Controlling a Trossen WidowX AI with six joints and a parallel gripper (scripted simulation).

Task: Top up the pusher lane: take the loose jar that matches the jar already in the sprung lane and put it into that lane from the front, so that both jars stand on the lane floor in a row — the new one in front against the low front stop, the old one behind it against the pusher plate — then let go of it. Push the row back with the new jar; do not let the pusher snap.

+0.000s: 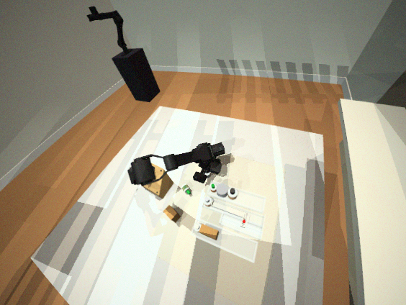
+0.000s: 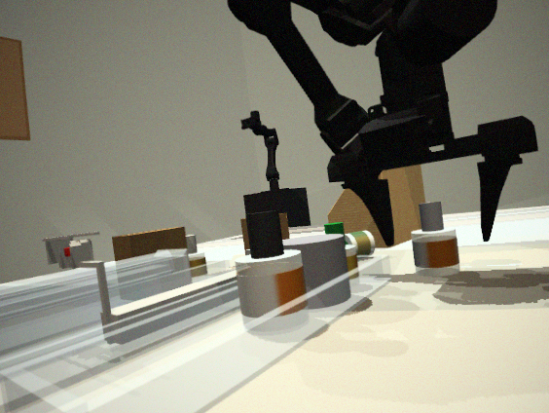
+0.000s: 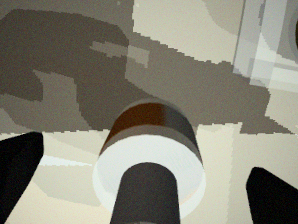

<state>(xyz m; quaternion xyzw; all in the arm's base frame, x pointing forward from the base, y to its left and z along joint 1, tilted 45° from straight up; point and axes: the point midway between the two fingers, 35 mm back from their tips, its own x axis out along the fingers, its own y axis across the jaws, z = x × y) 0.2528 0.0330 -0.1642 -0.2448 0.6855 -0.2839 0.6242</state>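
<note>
Now: the grey cylinder 11 cm ahead of my gripper tip and 7 cm to the right of it. The rest, counted from my gripper tip: pusher plate: 18 cm to the right, 18 cm ahead, 2 cm above; then clear sprung lane: 22 cm ahead, 17 cm to the right, 1 cm below; then brown block: 28 cm to the right, 12 cm ahead, 1 cm above.
</note>
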